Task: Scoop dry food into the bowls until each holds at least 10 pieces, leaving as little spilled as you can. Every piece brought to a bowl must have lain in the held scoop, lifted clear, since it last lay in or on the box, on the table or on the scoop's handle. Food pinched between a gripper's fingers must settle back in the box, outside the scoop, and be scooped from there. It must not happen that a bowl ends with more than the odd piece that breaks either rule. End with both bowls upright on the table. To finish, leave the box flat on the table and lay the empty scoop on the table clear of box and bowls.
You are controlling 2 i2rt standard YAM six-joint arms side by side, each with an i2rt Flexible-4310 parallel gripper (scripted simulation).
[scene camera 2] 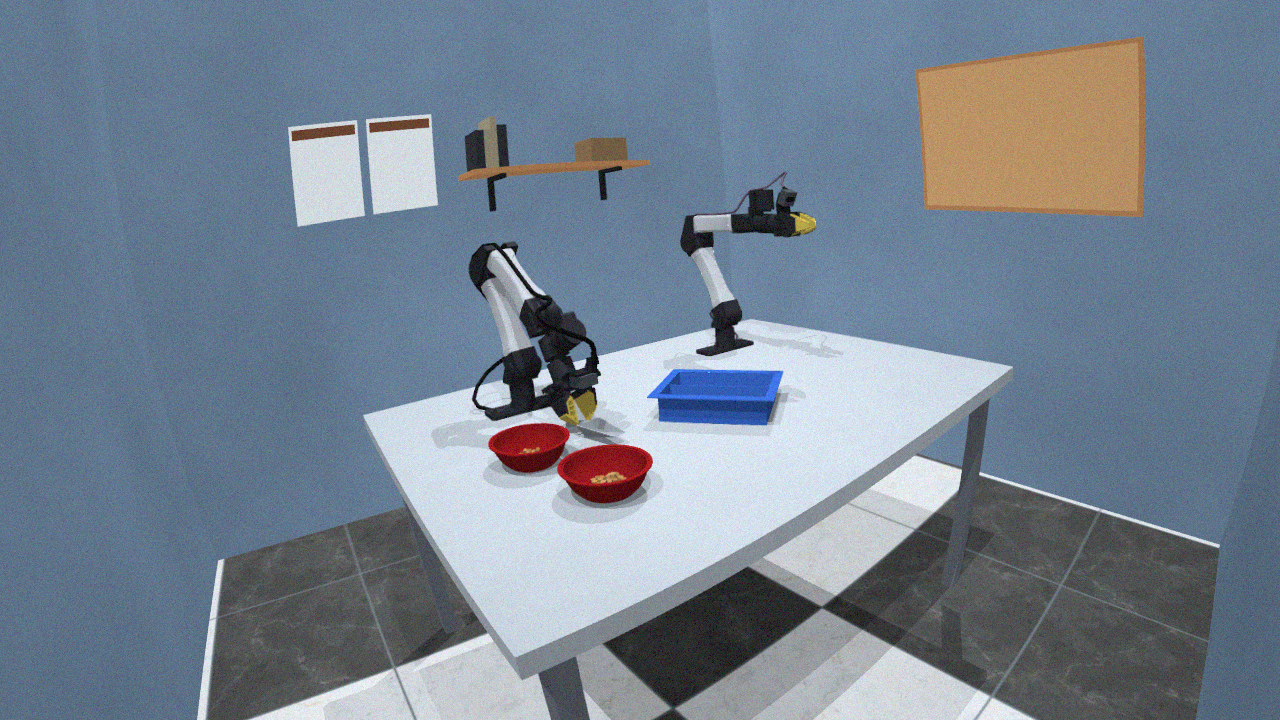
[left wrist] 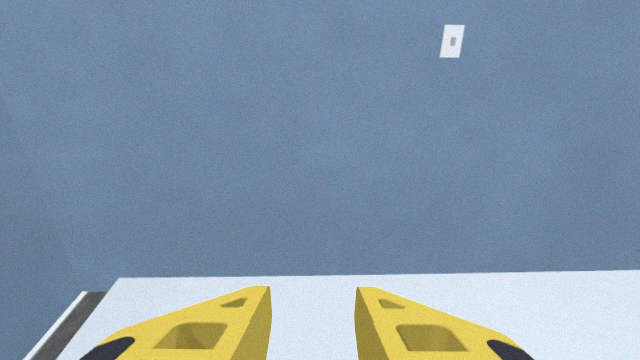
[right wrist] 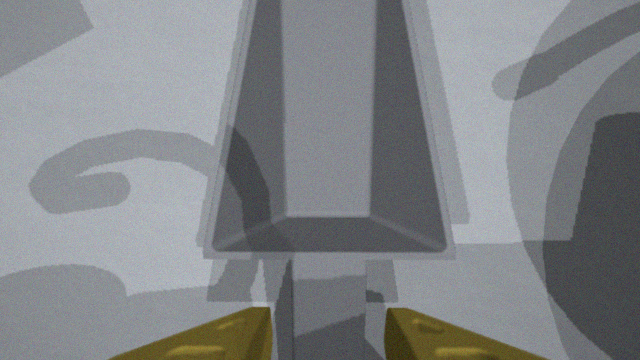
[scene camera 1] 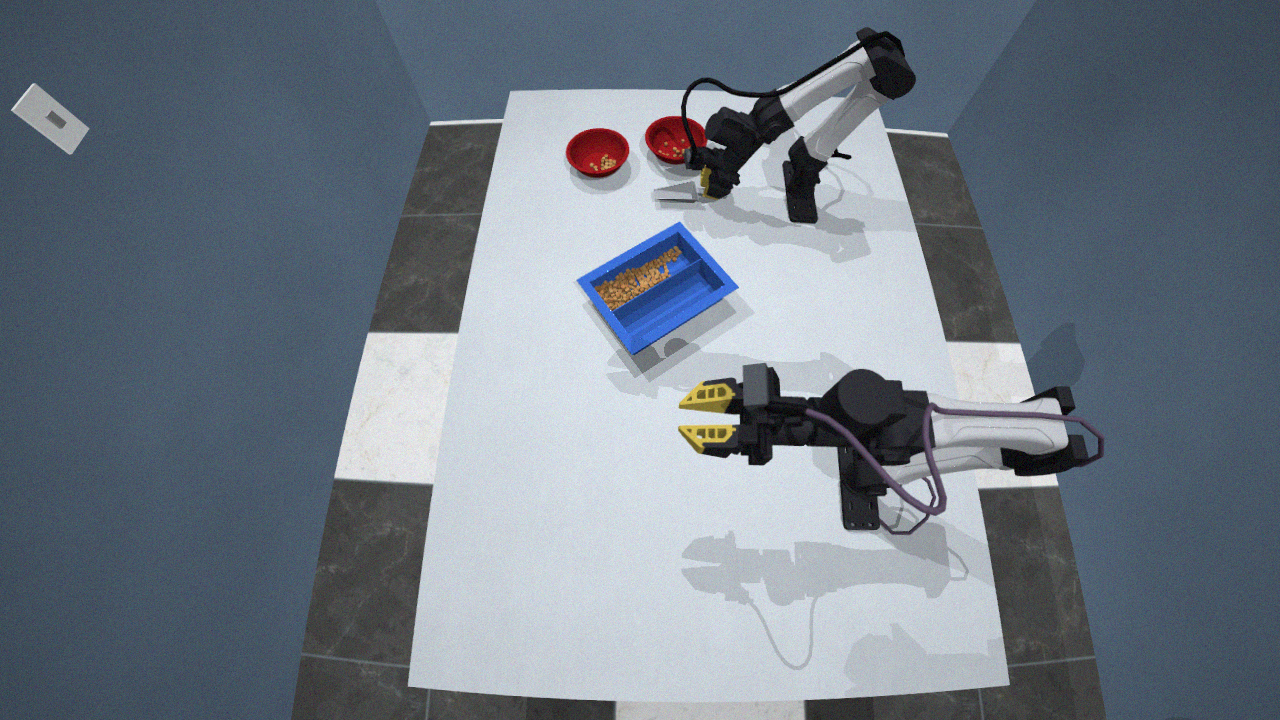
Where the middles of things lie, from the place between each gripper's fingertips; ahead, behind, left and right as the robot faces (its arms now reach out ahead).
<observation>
I see the grey scoop (right wrist: 329, 159) 40 mm ahead of my right hand (scene camera 2: 583, 422) and 10 mm below it. The rest, counted from my right hand: blue box (scene camera 1: 695, 274) (130 mm ahead, 290 mm to the left, 10 mm above).
Now: the blue box 10 mm ahead of my left hand (scene camera 1: 678, 416), 390 mm to the right of it and 360 mm below it. Also, from my left hand: grey scoop 90 mm behind, 670 mm to the right, 380 mm below.
</observation>
